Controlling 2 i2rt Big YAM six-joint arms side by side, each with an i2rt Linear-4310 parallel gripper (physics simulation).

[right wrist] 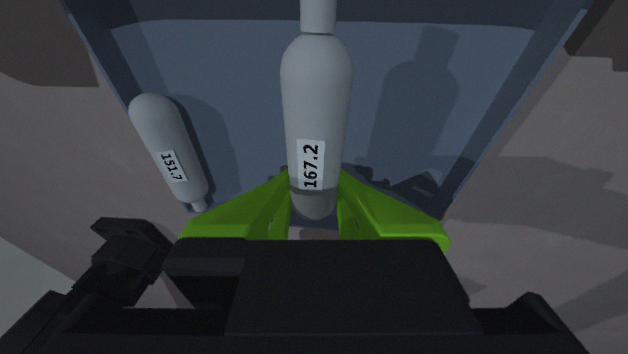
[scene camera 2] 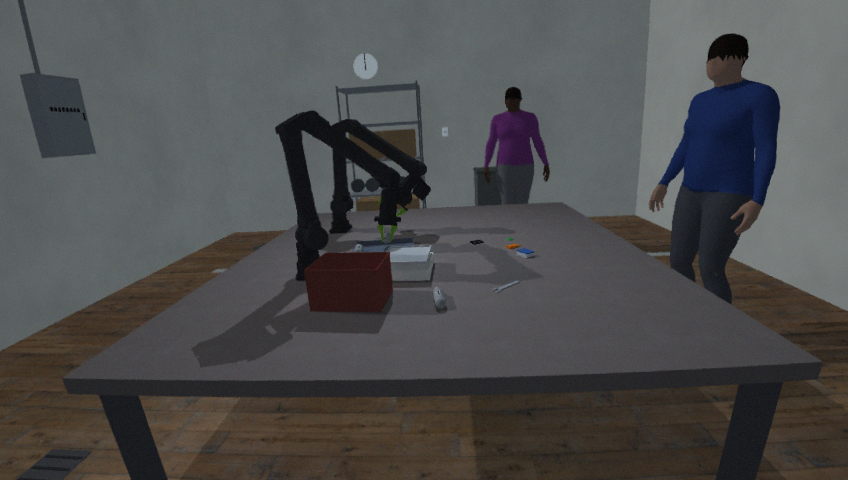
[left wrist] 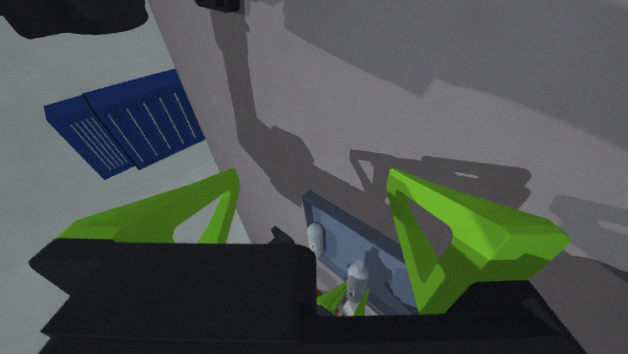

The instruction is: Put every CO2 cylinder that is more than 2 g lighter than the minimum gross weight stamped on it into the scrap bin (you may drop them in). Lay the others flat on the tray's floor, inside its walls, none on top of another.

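Places are measured from the left arm's base along level axes (x ahead, y left, z up), in millimetres.
Pixels of known places: left gripper, fingertip midpoint: (left wrist: 313, 176); right gripper, fingertip midpoint: (right wrist: 313, 176) (scene camera 2: 386, 242); left arm's base at its link origin: (scene camera 2: 341, 230); right arm's base at its link origin: (right wrist: 148, 241).
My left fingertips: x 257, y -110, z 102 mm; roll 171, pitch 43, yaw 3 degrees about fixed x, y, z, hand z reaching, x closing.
Note:
For each thing: its top centre in the pictures, then the offset to it from my left fingertips. "spot": a spot on its surface instead.
- tray at its top centre: (right wrist: 298, 145) (left wrist: 358, 268) (scene camera 2: 384, 245) 38 mm ahead, 256 mm right, 82 mm down
- third cylinder at its top centre: (scene camera 2: 438, 291) 287 mm ahead, 742 mm right, 73 mm down
- red scrap bin at its top centre: (scene camera 2: 348, 260) 40 mm ahead, 728 mm right, 18 mm up
- white box at a spot on its surface: (scene camera 2: 411, 264) spot: 195 mm ahead, 592 mm right, 46 mm down
- wrench at its top centre: (scene camera 2: 506, 285) 482 mm ahead, 647 mm right, 99 mm down
- blue-and-white block at its top centre: (scene camera 2: 525, 250) 582 mm ahead, 360 mm right, 84 mm down
- orange item at its top centre: (scene camera 2: 513, 244) 552 mm ahead, 255 mm right, 93 mm down
- black item at its top centre: (scene camera 2: 476, 241) 412 mm ahead, 177 mm right, 97 mm down
My right gripper (scene camera 2: 387, 239) (left wrist: 359, 285) (right wrist: 313, 176) is shut on a grey cylinder labelled 167.2 (left wrist: 358, 275) (right wrist: 316, 90), holding it by its rounded base above the tray (scene camera 2: 410, 242) (left wrist: 350, 222) (right wrist: 240, 65). Another cylinder, labelled 151.7 (scene camera 2: 358, 248) (left wrist: 316, 239) (right wrist: 167, 145), lies along the tray's left wall in the right wrist view. A third cylinder (scene camera 2: 439, 297) lies on the table to the right of the red scrap bin (scene camera 2: 349, 288) in the scene view. The bin's inside is hidden. My left gripper (left wrist: 313, 176) is open and empty, high above the table.
A white box (scene camera 2: 411, 266) stands between the bin and the tray. A wrench (scene camera 2: 506, 286), a blue-and-white block (scene camera 2: 525, 253), an orange item (scene camera 2: 512, 246) and a black item (scene camera 2: 476, 242) lie farther right. Two people (scene camera 2: 514, 139) (scene camera 2: 723, 136) stand beyond the table.

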